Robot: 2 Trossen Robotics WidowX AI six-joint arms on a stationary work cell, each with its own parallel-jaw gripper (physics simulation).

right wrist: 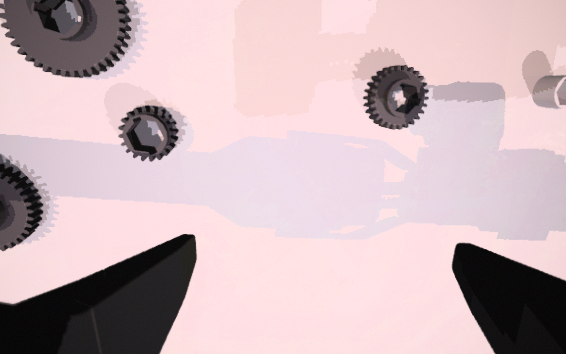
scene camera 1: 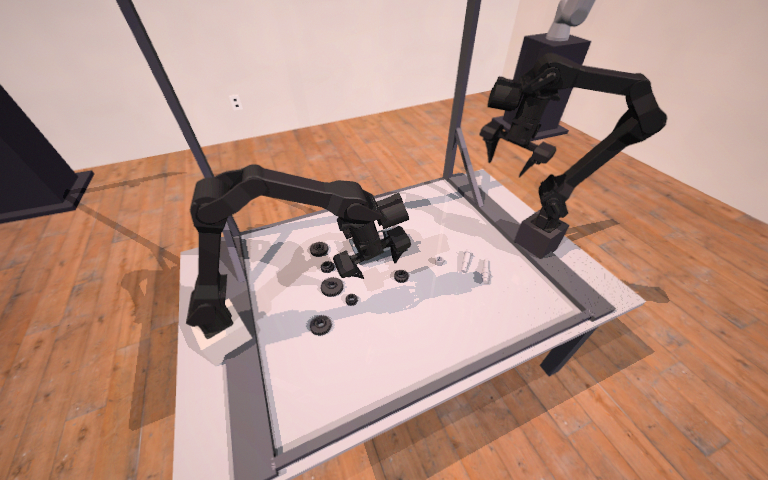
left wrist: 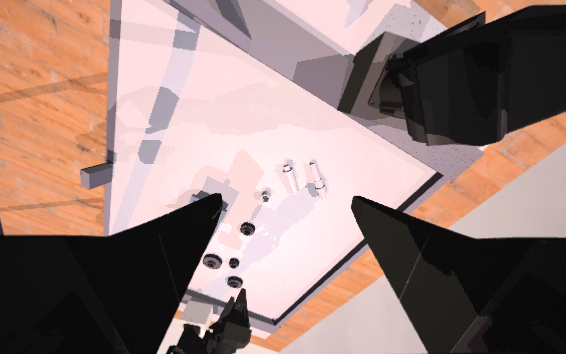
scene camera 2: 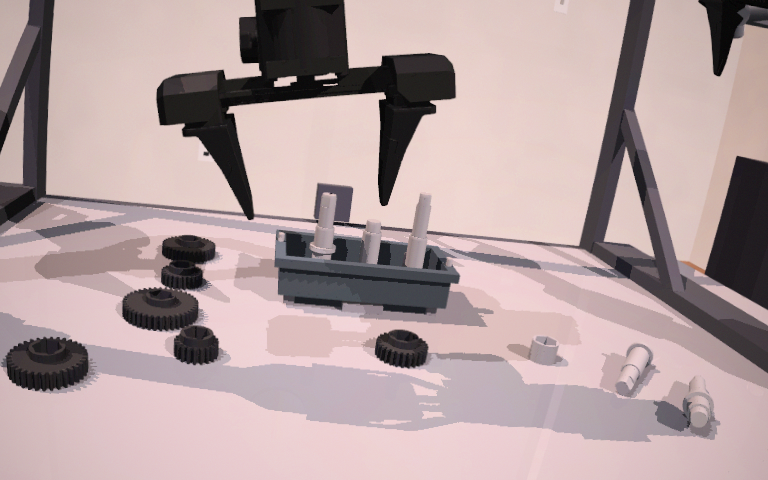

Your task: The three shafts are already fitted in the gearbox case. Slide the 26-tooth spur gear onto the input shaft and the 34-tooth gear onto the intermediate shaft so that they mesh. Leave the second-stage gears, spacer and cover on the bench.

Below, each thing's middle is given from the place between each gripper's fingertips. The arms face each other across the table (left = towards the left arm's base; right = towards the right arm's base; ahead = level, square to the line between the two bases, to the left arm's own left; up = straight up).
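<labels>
My left gripper is 27 cm above the spacer ring (scene camera 2: 543, 350), 4 cm short of it and 18 cm to the left of it. Dark gearbox case (scene camera 2: 313, 281), relative to my left hand: 25 cm below, 8 cm behind, 35 cm to the right. Going by their middles, of the things named here the spacer ring is the nearest to my left gripper.
My right hand is 10 cm above the dark gearbox case, 18 cm past it and 6 cm to the right of it. Spacer ring, relative to my right hand: 12 cm below, 6 cm behind, 22 cm to the left. By its middle, the dark gearbox case is nearer to my right hand than to my left gripper.
</labels>
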